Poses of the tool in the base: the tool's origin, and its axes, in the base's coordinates. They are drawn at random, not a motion.
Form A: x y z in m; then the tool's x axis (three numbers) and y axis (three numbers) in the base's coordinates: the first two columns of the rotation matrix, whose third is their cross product.
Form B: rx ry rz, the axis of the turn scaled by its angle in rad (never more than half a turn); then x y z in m. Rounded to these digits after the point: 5 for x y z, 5 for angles.
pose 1, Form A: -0.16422 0.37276 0.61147 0.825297 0.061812 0.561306 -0.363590 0.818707 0.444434
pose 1, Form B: 0.57185 -0.55950 0.23960 -0.16422 0.37276 0.61147
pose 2, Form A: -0.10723 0.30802 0.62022 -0.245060 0.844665 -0.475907 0.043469 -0.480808 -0.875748
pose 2, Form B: -1.42759 -1.09808 1.78589 -0.10723 0.30802 0.62022
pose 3, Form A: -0.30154 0.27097 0.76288 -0.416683 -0.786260 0.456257 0.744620 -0.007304 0.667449
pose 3, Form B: 0.05463 -1.07705 -1.68641 -0.30154 0.27097 0.76288
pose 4, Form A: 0.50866 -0.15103 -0.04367 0.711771 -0.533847 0.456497 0.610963 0.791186 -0.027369
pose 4, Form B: -0.18168 -0.44789 -0.63849 0.50866 -0.15103 -0.04367
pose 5, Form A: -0.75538 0.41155 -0.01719 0.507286 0.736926 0.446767 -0.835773 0.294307 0.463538
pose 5, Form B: 0.71740 -0.15836 1.05239 -0.75538 0.41155 -0.01719
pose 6, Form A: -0.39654 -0.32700 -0.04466 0.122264 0.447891 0.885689 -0.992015 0.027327 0.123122
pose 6, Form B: 0.92053 -0.77382 1.30358 -0.39654 -0.32700 -0.04466
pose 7, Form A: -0.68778 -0.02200 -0.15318 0.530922 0.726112 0.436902 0.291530 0.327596 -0.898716
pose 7, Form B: -1.25313 -1.02752 0.36228 -0.68778 -0.02200 -0.15318
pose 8, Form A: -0.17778 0.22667 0.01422 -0.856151 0.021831 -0.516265 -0.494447 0.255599 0.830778
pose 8, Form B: -0.42939 2.10761 1.63292 -0.17778 0.22667 0.01422
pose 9, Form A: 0.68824 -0.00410 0.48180 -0.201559 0.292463 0.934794 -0.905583 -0.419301 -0.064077
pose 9, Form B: 1.16425 -0.82202 1.75368 0.68824 -0.00410 0.48180
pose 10, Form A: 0.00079 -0.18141 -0.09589 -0.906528 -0.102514 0.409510 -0.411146 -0.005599 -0.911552
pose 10, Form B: 0.54137 -2.04253 2.00909 0.00079 -0.18141 -0.09589
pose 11, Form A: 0.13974 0.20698 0.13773 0.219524 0.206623 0.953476 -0.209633 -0.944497 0.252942
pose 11, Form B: 2.17169 -0.00281 1.77826 0.13974 0.20698 0.13773
